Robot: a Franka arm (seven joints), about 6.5 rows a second.
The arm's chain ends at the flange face. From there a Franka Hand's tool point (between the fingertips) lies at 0.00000 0.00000 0.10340 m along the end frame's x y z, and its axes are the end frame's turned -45 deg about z.
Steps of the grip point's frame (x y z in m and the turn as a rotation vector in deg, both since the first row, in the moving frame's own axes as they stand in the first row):
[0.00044, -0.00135, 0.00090, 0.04, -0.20, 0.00]
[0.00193, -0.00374, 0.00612, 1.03, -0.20, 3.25]
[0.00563, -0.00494, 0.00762, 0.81, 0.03, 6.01]
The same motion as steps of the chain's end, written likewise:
[-0.00034, -0.00147, 0.00090, -0.11, -0.17, 0.00]
[0.00026, -0.00291, 0.00614, 0.59, -0.87, 3.25]
[0.00143, -0.00635, 0.00763, 0.59, -0.55, 6.01]

